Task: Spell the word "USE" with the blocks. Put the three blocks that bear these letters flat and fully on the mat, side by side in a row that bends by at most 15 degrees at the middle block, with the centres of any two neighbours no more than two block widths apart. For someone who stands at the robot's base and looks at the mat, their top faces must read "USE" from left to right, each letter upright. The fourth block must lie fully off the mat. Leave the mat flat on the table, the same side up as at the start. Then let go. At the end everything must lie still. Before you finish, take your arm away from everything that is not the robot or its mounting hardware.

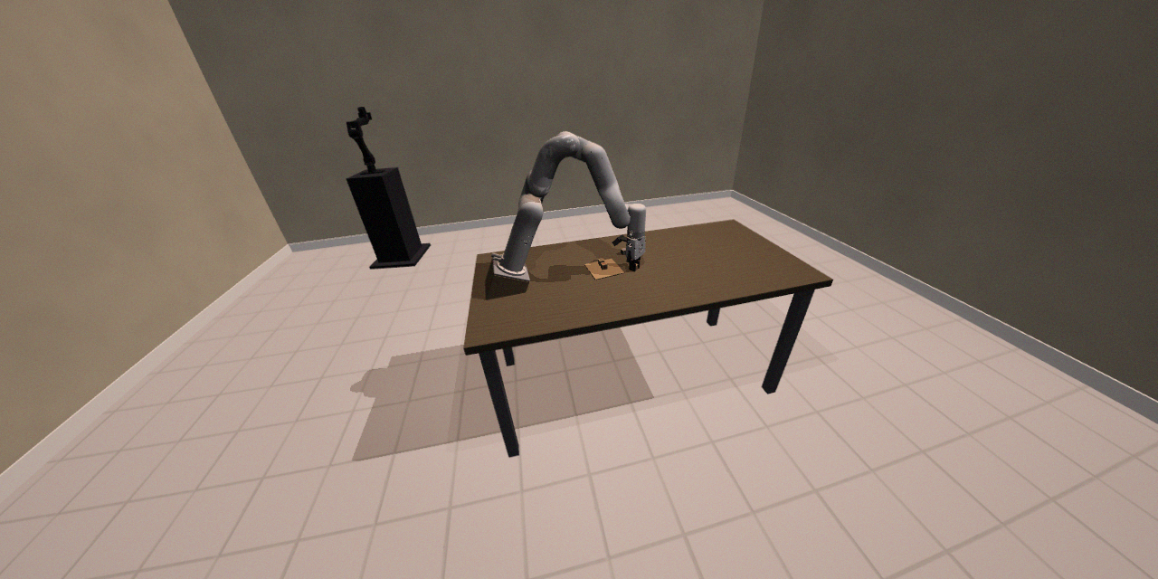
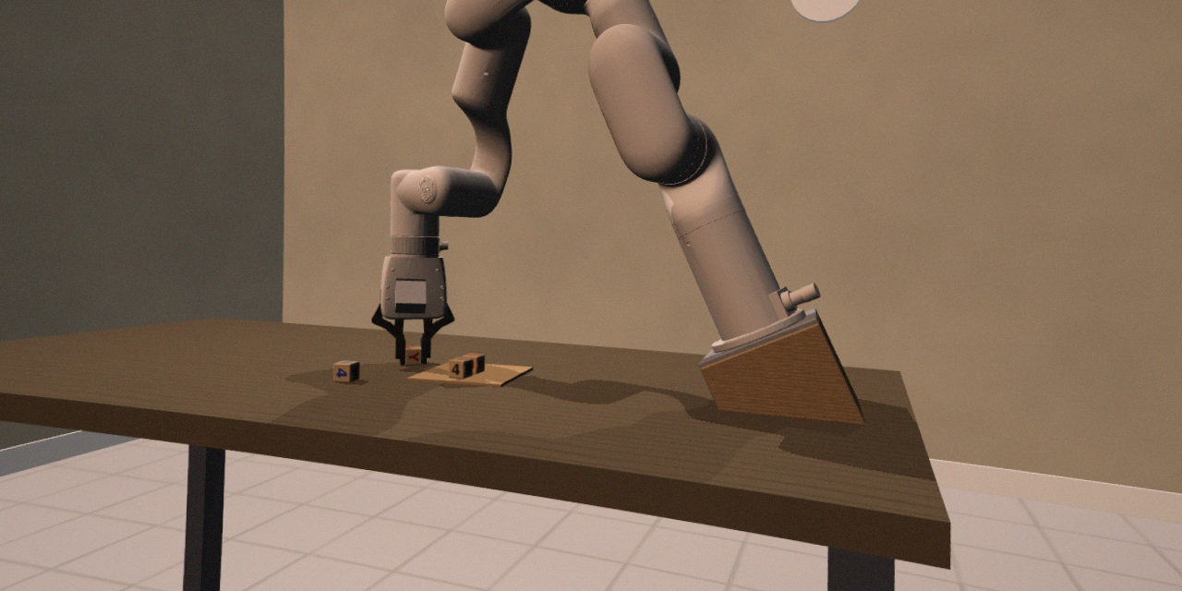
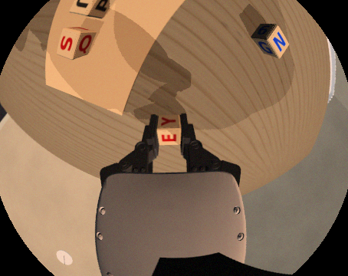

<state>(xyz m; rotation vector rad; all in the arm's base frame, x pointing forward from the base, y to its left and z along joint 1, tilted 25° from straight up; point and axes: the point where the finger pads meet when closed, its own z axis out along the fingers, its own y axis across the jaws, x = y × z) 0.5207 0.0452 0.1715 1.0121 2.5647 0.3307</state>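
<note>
Now: hand 14 cm past the tan mat, 2 cm to the right of it and 2 cm above it.
</note>
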